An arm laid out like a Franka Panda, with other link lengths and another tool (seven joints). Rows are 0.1 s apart.
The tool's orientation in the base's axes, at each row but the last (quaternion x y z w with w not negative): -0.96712 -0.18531 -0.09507 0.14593; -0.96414 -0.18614 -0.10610 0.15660; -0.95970 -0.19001 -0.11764 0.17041; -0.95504 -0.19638 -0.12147 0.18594; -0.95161 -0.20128 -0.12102 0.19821; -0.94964 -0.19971 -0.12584 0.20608; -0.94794 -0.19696 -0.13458 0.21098; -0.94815 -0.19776 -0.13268 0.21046
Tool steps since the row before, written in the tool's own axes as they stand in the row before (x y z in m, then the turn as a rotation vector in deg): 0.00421 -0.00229 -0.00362 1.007 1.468 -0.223; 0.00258 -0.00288 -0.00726 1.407 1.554 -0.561; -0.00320 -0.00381 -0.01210 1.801 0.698 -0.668; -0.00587 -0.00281 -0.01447 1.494 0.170 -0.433; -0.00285 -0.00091 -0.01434 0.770 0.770 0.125; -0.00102 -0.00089 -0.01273 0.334 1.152 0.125; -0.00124 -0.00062 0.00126 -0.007 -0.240 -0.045; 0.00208 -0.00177 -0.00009 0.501 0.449 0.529
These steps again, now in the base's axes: 0.00249 0.00228 0.00497 1.458 -1.042 0.086; 0.00015 0.00090 0.00817 1.805 -1.103 0.483; -0.00637 -0.00222 0.01121 1.796 -0.271 0.937; -0.00873 -0.00537 0.01212 1.337 0.173 0.794; -0.00509 -0.00630 0.01221 1.036 -0.336 -0.126; -0.00328 -0.00521 0.01122 0.813 -0.798 -0.396; -0.00115 0.00069 -0.00131 -0.117 0.177 0.120; 0.00107 0.00210 0.00139 0.727 0.025 -0.451
